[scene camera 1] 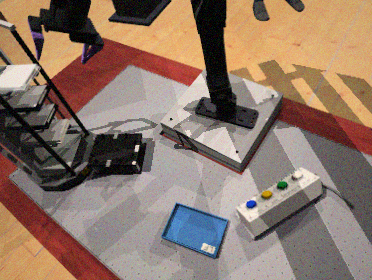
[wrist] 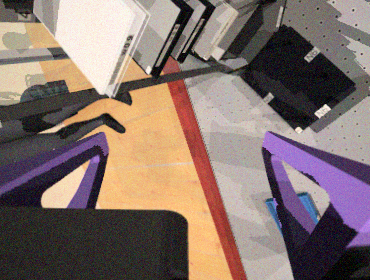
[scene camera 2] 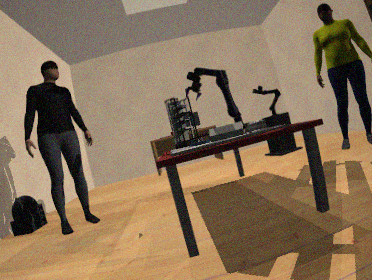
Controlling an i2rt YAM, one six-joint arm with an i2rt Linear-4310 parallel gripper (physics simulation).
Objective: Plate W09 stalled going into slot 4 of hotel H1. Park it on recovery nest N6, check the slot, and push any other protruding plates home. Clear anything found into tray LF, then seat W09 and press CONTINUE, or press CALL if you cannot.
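Seen in the pictures: gripper, between the fingertips: [scene camera 1: 61, 61] [wrist: 185, 140] [scene camera 2: 191, 99]; arm's base, origin of its link: [scene camera 1: 226, 113].
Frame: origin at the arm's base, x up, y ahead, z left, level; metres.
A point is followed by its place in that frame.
Note:
Hotel H1 [scene camera 1: 50, 82] @[x 0.230, y 0.226, z -0.431 m] [scene camera 2: 180, 122] @[x 0.165, y 0.371, z -0.374 m] stands at the left. A white plate [scene camera 1: 17, 76] @[x 0.324, y 0.302, z -0.400 m] [wrist: 95, 40] @[x 0.324, y 0.298, z -0.397 m], its blurred label seemingly W09, sticks out of it above several other protruding plates; a dark-edged plate [wrist: 160, 32] @[x 0.254, y 0.287, z -0.398 m] is beside it in the wrist view. Slot numbers are unreadable. Nest N6 [scene camera 1: 116, 150] @[x 0.001, y 0.255, z -0.278 m] [wrist: 300, 75] @[x 0.001, y 0.234, z -0.291 m] is a black block beside the hotel, with no plate visible on it. Blue tray LF [scene camera 1: 195, 227] @[x -0.057, y 0.370, z 0.044 m] [wrist: 307, 202] @[x -0.057, y 0.337, z -0.007 m] looks empty. The white button box [scene camera 1: 282, 207] @[x 0.010, y 0.259, z 0.243 m] has blue, yellow, green and white buttons. My gripper [scene camera 1: 61, 57] @[x 0.341, y 0.242, z -0.295 m] [wrist: 185, 140] @[x 0.341, y 0.242, z -0.295 m] is open and empty, raised near the hotel's plates.
The arm's pale base block [scene camera 1: 190, 112] @[x 0.003, y 0.036, z -0.114 m] stands behind the tray and button box. A cable [scene camera 1: 340, 195] @[x -0.052, y 0.143, z 0.382 m] trails from the button box. The table [scene camera 2: 240, 142] @[x -0.081, y 0.372, z 0.651 m] has a red border. Beyond it, another small arm [scene camera 2: 275, 100] stands on a dark stand, and two people stand either side.

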